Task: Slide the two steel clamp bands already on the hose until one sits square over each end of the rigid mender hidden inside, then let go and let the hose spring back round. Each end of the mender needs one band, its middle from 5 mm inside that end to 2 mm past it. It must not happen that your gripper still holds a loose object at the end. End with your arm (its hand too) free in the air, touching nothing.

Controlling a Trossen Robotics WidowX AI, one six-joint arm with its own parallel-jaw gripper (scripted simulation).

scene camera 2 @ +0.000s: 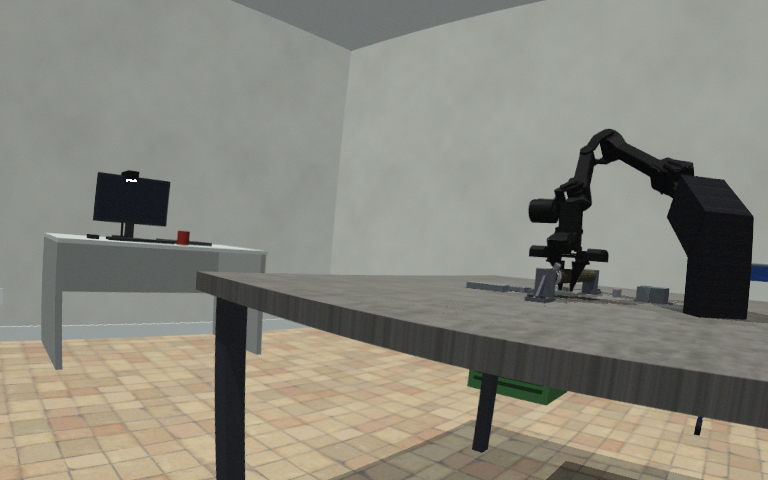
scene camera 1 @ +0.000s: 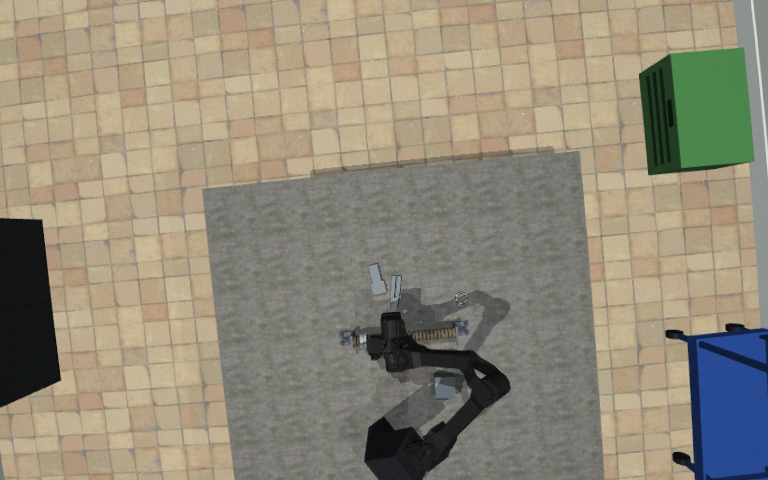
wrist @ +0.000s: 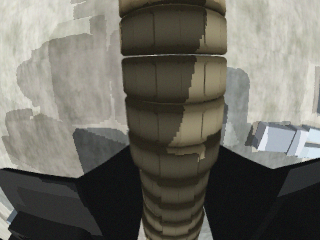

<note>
In view: my gripper (scene camera 2: 565, 290).
My gripper also shows in the wrist view (wrist: 169, 140).
</note>
